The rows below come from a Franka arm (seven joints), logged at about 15 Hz.
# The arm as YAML. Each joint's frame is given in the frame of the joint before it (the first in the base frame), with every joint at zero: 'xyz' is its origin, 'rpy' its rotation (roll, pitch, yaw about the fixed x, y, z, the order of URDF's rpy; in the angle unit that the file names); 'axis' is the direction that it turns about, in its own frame. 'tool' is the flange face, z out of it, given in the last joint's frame.
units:
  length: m
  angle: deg
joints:
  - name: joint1
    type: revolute
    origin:
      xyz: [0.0, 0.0, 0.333]
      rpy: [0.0, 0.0, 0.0]
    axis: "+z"
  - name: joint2
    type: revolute
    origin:
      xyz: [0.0, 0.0, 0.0]
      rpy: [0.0, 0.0, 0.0]
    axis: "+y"
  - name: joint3
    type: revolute
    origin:
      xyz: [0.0, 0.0, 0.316]
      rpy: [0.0, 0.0, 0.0]
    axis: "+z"
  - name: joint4
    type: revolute
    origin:
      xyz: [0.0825, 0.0, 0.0]
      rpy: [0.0, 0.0, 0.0]
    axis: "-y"
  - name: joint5
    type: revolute
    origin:
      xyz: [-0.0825, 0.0, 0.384]
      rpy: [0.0, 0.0, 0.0]
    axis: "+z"
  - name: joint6
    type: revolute
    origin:
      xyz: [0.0, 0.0, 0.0]
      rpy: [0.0, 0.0, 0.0]
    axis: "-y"
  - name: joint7
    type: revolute
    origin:
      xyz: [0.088, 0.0, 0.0]
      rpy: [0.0, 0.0, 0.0]
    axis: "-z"
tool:
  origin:
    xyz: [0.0, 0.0, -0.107]
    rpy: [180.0, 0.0, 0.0]
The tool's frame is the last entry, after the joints.
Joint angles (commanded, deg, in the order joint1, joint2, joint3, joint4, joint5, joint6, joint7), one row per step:
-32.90, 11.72, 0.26, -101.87, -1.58, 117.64, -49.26
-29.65, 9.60, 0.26, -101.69, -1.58, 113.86, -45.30
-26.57, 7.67, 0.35, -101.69, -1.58, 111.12, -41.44
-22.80, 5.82, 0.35, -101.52, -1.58, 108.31, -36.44
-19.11, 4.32, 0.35, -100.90, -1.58, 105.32, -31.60
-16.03, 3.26, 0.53, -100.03, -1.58, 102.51, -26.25
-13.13, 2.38, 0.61, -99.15, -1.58, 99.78, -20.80
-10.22, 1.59, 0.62, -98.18, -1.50, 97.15, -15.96
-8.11, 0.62, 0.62, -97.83, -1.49, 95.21, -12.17
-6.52, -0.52, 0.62, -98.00, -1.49, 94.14, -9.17
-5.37, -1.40, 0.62, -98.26, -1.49, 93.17, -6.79
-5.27, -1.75, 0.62, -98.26, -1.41, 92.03, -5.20
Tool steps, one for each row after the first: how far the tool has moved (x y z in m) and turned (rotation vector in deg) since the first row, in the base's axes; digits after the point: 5 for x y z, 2 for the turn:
0.00890, 0.03543, 0.01825, 0.87, 1.09, -0.80
0.01609, 0.06957, 0.03439, 1.31, 1.66, -1.55
0.02353, 0.10938, 0.05075, 1.67, 2.22, -2.85
0.02895, 0.14784, 0.06678, 1.95, 2.90, -4.08
0.03221, 0.18136, 0.08057, 2.16, 3.59, -6.25
0.03319, 0.21188, 0.09269, 2.25, 4.38, -8.81
0.03272, 0.24159, 0.10476, 2.29, 5.09, -10.82
0.02896, 0.26310, 0.11441, 2.19, 5.59, -12.56
0.02392, 0.27923, 0.12254, 2.08, 5.59, -14.00
0.01909, 0.29076, 0.12747, 1.97, 5.85, -15.26
0.01547, 0.29213, 0.12920, 1.97, 6.58, -16.80

